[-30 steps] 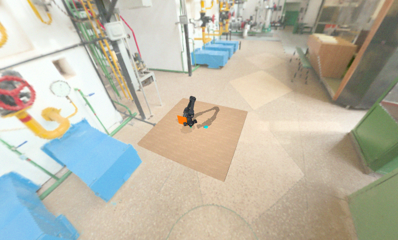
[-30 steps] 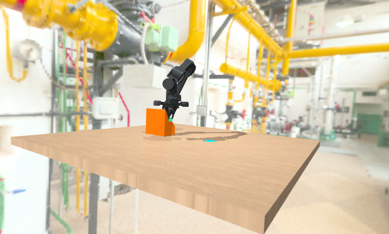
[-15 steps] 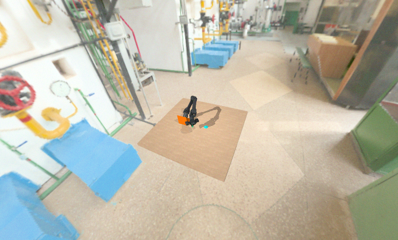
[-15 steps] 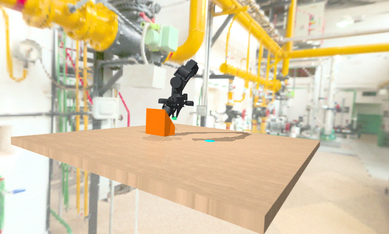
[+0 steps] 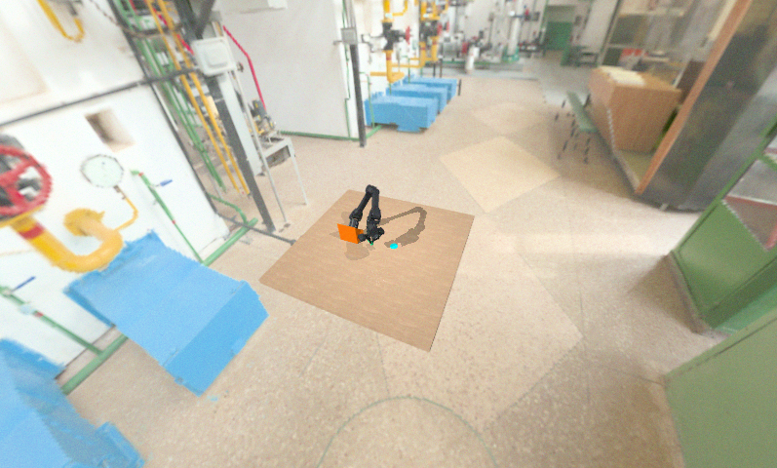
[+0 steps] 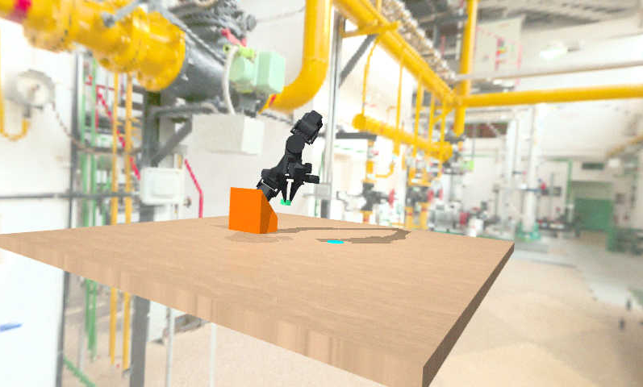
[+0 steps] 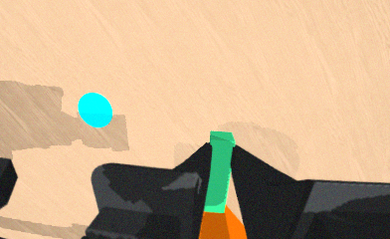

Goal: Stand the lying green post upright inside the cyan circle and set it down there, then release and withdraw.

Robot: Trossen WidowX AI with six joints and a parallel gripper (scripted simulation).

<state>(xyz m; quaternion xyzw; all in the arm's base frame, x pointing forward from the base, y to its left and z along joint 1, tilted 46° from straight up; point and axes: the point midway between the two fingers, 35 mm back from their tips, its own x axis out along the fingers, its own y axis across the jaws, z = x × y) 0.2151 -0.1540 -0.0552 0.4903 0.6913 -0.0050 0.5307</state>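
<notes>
Now: the cyan circle 150 mm to the left of my gripper tip, 140 mm below it and 120 mm ahead of it. The rest, counted from my gripper tip: green post: 20 mm to the left, 20 mm behind.
</notes>
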